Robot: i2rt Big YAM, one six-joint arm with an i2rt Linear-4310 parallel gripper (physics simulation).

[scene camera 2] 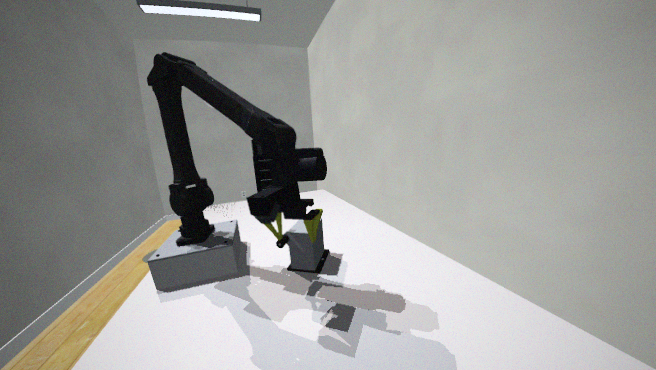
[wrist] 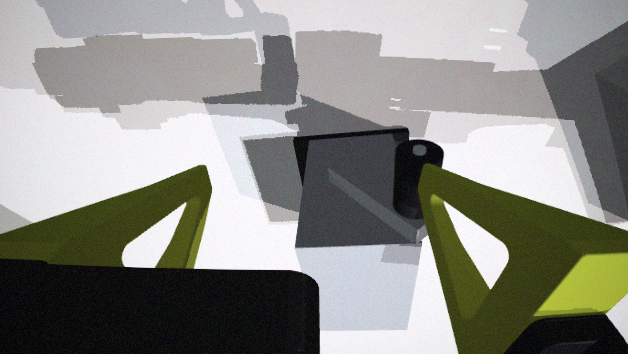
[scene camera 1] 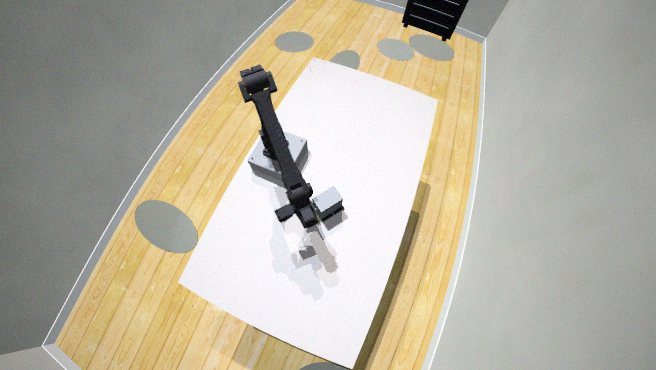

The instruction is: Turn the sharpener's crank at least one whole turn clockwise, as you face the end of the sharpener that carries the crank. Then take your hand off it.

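Places are measured from the arm's base along level axes (x back, y down, z right), in centimetres.
Where they show: gripper, fingertip midpoint: [scene camera 2: 296, 240] [wrist: 314, 176]; arm's base at its link origin: [scene camera 2: 197, 236].
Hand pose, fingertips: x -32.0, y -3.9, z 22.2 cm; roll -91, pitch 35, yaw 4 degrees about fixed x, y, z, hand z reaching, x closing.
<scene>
Each offset is from my fingertips to the top centre of the thing. "pt": to the spot under its first point. Level surfaces: height alone.
The sharpener @(pt dz -10.5, dx -4.6, dy +0.7 cm) [scene camera 1: 328, 200] [scene camera 2: 303, 252] [wrist: 350, 200] is a grey box upright on a black base. Its crank's black knob @(dz -3.8, dx +3.4, dy +0.3 cm) [scene camera 2: 282, 242] [wrist: 418, 175] is at the side facing the arm's base. In the wrist view the knob is at the box's right, next to the right fingertip, whose edge overlaps it. The crank arm is mostly hidden. My gripper [scene camera 2: 297, 240] [wrist: 314, 176] is wide open, pointing down over the sharpener. Its yellow-green fingers stand on either side of the box in the wrist view, with nothing gripped. I cannot tell whether a finger touches the knob.
The arm's grey base block [scene camera 1: 278, 157] [scene camera 2: 197, 267] stands on the white table @(dy +13.5 cm) [scene camera 1: 370, 130] [scene camera 2: 425, 280], a short way from the sharpener. The arm's shadows fall across the table. A black drawer cabinet [scene camera 1: 434, 17] stands on the floor far beyond the table.
</scene>
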